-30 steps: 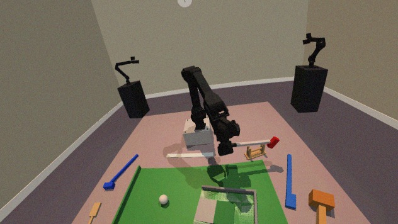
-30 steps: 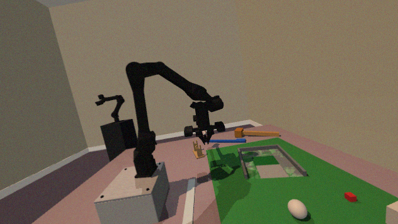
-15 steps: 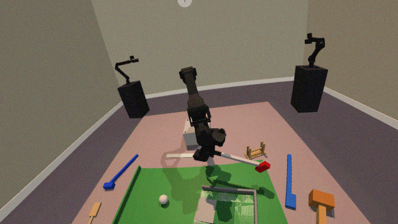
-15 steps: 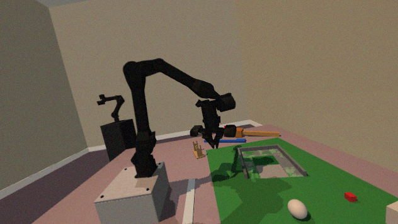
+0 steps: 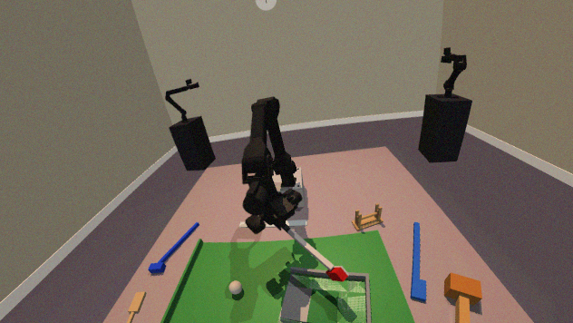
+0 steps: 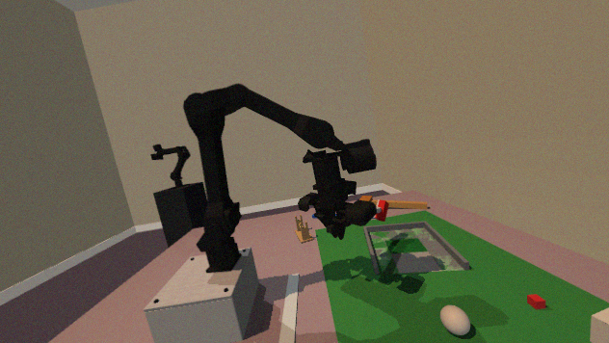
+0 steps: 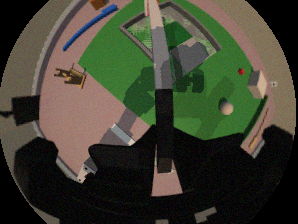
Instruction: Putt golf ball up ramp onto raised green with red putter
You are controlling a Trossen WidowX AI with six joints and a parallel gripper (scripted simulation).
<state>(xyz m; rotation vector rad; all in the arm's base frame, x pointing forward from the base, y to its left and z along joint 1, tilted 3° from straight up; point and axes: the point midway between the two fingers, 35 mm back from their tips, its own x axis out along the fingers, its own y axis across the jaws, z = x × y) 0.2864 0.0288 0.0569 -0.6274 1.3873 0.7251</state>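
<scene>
Now: the white strip 130 mm behind my gripper tip, 90 mm to the right of it and 130 mm below it. The rest, counted from my gripper tip: white golf ball: 180 mm ahead, 140 mm to the right, 100 mm below; then green mat: 190 mm ahead, 10 mm to the left, 130 mm below; then wooden stand: 150 mm behind, 310 mm to the left, 90 mm below.
</scene>
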